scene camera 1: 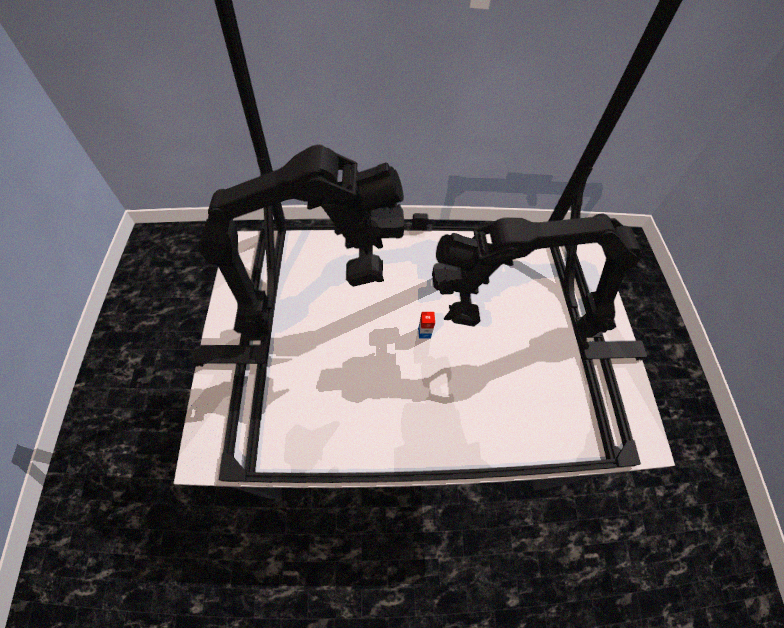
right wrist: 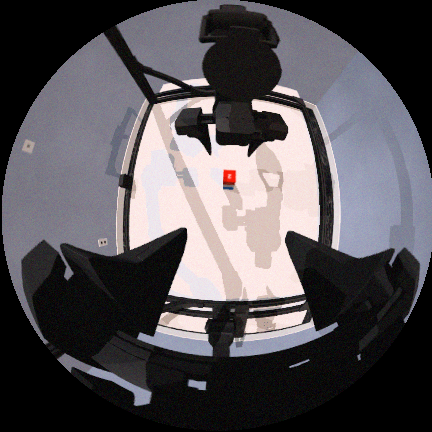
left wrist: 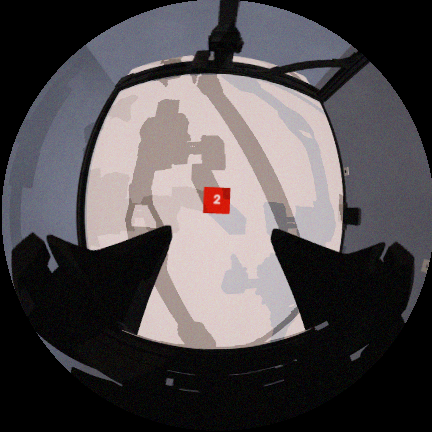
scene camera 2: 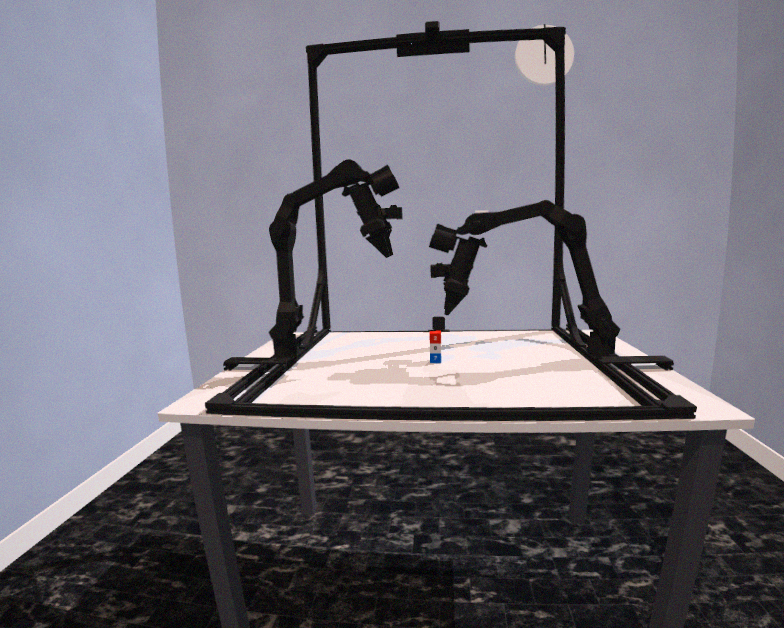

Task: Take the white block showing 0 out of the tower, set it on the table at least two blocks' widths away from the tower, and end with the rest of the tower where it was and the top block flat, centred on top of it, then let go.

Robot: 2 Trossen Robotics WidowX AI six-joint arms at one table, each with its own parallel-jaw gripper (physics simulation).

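Frame: origin at the left arm's base, x down, y ahead, z right, level; metres.
Seen in the pictures: left gripper, between the fingertips: [scene camera 1: 443, 304] [right wrist: 228, 154] [left wrist: 222, 232] [scene camera 2: 445, 312]; right gripper, between the fingertips: [scene camera 1: 381, 264] [right wrist: 237, 234] [scene camera 2: 389, 256]; left arm's base, origin of its link: [scene camera 1: 588, 327] [scene camera 2: 601, 353]; right arm's base, origin of its link: [scene camera 1: 255, 329] [right wrist: 220, 311] [left wrist: 222, 64] [scene camera 2: 285, 354].
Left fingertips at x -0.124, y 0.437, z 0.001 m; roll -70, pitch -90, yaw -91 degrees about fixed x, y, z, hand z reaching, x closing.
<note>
Offsets run from my left fingertips to a thing's top centre. Level surfaces: height alone.
The tower stands upright on the table: a red block {dx +0.056, dy +0.030, dz -0.004 m} [scene camera 1: 427, 317] [scene camera 2: 435, 336] [left wrist: 216, 200] [right wrist: 229, 176] marked 2 on top, the white block {dx +0.085, dy +0.030, dz -0.004 m} [scene camera 1: 426, 329] [scene camera 2: 435, 348] in the middle, and a blue block {dx +0.114, dy +0.030, dz -0.004 m} [scene camera 1: 425, 335] [scene camera 2: 435, 358] marked 7 at the bottom. The white block's digit is small; it is hidden in the left wrist view. My left gripper [scene camera 1: 462, 315] [scene camera 2: 449, 310] [left wrist: 222, 232] [right wrist: 228, 154] is open and empty, pointing down above the table, higher than the tower and close to its right. My right gripper [scene camera 1: 364, 270] [scene camera 2: 390, 253] [right wrist: 237, 234] is open and empty, higher up at the left.
A black frame [scene camera 2: 451, 412] borders the white table {dx +0.143 m} [scene camera 1: 523, 418], with uprights and a crossbar behind. A small dark box [scene camera 1: 420, 220] [scene camera 2: 438, 323] [left wrist: 352, 216] [right wrist: 125, 181] is at the far edge. Shadows of both arms fall across the table top.
</note>
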